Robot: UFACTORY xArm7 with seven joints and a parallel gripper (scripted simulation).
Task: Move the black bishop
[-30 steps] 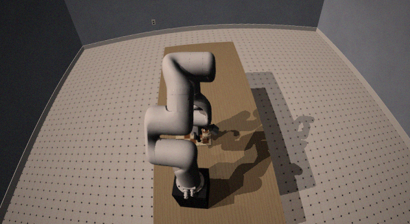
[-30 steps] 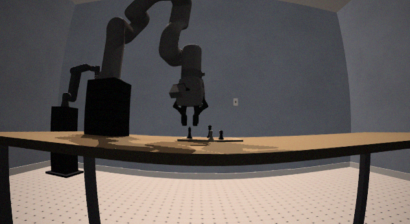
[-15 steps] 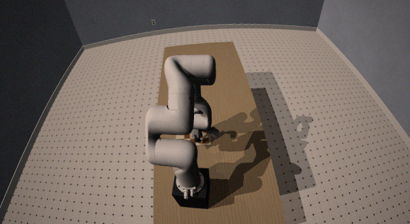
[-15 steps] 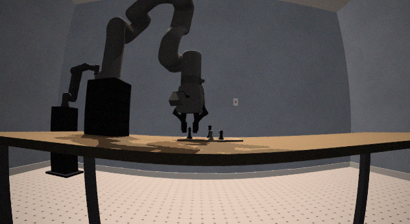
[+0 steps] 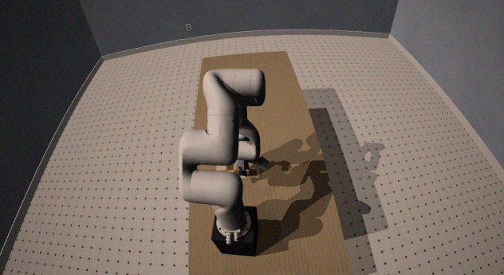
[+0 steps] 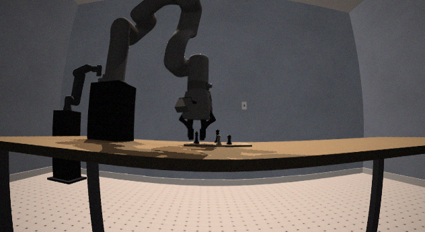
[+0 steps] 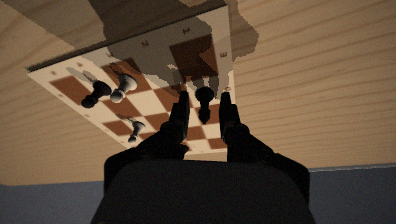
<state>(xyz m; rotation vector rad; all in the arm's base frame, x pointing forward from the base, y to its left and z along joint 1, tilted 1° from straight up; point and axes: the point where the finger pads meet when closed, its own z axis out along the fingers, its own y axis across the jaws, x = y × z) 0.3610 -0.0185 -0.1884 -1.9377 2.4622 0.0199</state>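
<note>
Right now the black bishop is 1 cm below my hand. Also, from my hand: black pawn 11 cm ahead, 3 cm to the right, 2 cm below; chessboard 7 cm ahead, 4 cm to the left, 4 cm below.
</note>
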